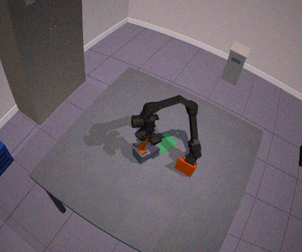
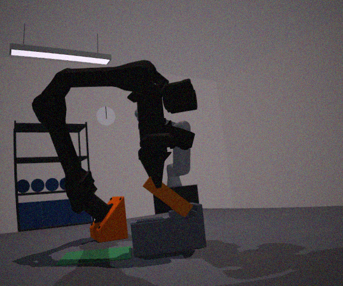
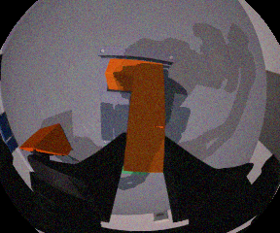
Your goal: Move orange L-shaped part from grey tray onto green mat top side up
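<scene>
The green mat lies 80 mm behind my gripper tip, 120 mm to the right of it and 150 mm below it. From my gripper tip the other things lie so: orange L-shaped part 30 mm to the left, 30 mm below.
</scene>
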